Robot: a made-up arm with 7 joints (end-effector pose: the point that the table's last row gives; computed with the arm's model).
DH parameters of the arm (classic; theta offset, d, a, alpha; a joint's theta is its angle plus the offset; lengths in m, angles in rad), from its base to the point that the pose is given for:
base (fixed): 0 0 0 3.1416
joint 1: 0 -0.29 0 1.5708
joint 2: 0 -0.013 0 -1.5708
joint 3: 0 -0.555 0 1.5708
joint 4: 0 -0.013 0 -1.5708
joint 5: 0 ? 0 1.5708
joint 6: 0 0 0 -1.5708
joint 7: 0 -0.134 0 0
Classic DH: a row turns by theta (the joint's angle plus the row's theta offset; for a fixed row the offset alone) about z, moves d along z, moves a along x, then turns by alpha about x.
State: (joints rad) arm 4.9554 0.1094 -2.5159 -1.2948 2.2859 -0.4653 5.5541
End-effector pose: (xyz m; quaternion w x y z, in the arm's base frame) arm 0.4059 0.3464 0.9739 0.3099 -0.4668 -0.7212 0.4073
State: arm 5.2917 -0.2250 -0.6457 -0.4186 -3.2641 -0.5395 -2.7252
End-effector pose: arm -0.0997 -0.3323 1.2691 0.0298 0.7869 0.6083 0.0991
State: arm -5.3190 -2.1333 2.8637 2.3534 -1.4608 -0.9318 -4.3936
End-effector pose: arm -0.0015 0.0231 -0.1360 0.8308 -0.1543 -0.5309 0.0648
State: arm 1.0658 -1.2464 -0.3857 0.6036 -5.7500 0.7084 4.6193
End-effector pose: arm -0.3123 0.6859 0.8893 0.0005 -0.9887 -0.1493 0.0158
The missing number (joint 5, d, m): -0.373
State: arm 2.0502 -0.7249 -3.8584 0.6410 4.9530 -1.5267 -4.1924
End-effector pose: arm 0.3202 0.6966 0.7843 0.0994 0.6280 -0.0432 -0.7706
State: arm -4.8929 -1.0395 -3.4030 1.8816 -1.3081 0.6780 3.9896
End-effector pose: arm -0.2893 0.5012 0.1289 0.6618 0.1908 0.3787 0.6182
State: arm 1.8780 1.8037 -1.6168 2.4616 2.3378 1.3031 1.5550
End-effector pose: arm 0.2231 -0.3487 0.1337 0.8077 0.0446 -0.3887 -0.4411
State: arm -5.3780 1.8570 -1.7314 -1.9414 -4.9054 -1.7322 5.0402
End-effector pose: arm -0.0215 -0.5328 0.2377 0.0224 0.6867 -0.7215 -0.0860
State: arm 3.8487 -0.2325 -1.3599 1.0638 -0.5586 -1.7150 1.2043
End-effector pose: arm -0.0971 -0.2045 1.1239 0.0608 -0.1652 -0.9176 0.3565
